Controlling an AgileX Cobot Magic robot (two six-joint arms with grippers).
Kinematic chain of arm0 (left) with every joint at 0, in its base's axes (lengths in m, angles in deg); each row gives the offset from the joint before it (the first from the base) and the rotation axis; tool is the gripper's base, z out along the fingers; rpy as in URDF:
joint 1: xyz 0 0 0.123 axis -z
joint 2: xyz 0 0 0 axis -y
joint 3: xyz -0.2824 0 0.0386 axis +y
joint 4: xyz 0.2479 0 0.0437 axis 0.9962 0 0.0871
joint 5: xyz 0 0 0 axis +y
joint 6: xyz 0.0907 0 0.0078 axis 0.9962 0 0.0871
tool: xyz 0 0 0 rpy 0 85 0
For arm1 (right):
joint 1: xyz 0 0 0.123 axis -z
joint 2: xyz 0 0 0 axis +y
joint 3: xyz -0.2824 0 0.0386 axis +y
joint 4: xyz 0.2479 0 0.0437 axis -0.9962 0 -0.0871
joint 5: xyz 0 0 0 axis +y
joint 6: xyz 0.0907 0 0.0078 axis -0.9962 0 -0.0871
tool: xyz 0 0 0 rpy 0 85 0
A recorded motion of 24 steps. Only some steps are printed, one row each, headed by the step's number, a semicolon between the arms.
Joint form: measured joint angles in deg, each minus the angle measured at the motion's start. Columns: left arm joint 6, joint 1, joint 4, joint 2, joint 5, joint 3; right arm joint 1, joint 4, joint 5, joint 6, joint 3, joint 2.
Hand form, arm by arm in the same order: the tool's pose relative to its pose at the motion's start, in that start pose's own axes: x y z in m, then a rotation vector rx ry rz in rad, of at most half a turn. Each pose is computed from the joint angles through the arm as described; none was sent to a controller.
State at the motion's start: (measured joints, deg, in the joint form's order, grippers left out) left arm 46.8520 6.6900 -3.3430 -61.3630 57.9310 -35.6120; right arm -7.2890 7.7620 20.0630 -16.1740 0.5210 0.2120
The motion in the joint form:
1: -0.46 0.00 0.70 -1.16 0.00 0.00; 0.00 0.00 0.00 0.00 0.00 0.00
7: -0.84 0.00 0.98 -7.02 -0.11 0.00; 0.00 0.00 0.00 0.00 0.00 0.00
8: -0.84 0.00 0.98 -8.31 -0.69 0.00; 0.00 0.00 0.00 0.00 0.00 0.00
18: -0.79 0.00 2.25 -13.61 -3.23 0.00; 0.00 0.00 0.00 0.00 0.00 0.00
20: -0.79 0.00 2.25 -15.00 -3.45 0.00; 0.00 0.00 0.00 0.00 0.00 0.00
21: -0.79 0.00 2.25 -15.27 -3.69 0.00; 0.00 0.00 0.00 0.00 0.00 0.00
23: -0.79 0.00 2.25 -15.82 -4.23 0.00; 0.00 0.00 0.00 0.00 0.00 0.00
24: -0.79 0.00 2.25 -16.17 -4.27 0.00; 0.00 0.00 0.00 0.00 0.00 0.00
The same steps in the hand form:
1: -0.0002 0.0018 0.0036 0.0072 0.0218 -0.0024; 0.0000 0.0000 0.0000 0.0000 0.0000 0.0000
7: -0.0040 0.0074 0.0222 0.0751 0.0958 -0.0107; 0.0000 0.0000 0.0000 0.0000 0.0000 0.0000
8: -0.0052 0.0090 0.0265 0.0836 0.1048 -0.0116; 0.0000 0.0000 0.0000 0.0000 0.0000 0.0000
18: -0.0088 0.0163 0.0447 0.1053 0.1519 0.0003; 0.0000 0.0000 0.0000 0.0000 0.0000 0.0000
20: -0.0093 0.0172 0.0495 0.1198 0.1663 -0.0005; 0.0000 0.0000 0.0000 0.0000 0.0000 0.0000
21: -0.0096 0.0176 0.0505 0.1201 0.1667 -0.0005; 0.0000 0.0000 0.0000 0.0000 0.0000 0.0000
23: -0.0103 0.0184 0.0526 0.1202 0.1669 -0.0007; 0.0000 0.0000 0.0000 0.0000 0.0000 0.0000
24: -0.0104 0.0186 0.0538 0.1240 0.1707 -0.0009; 0.0000 0.0000 0.0000 0.0000 0.0000 0.0000

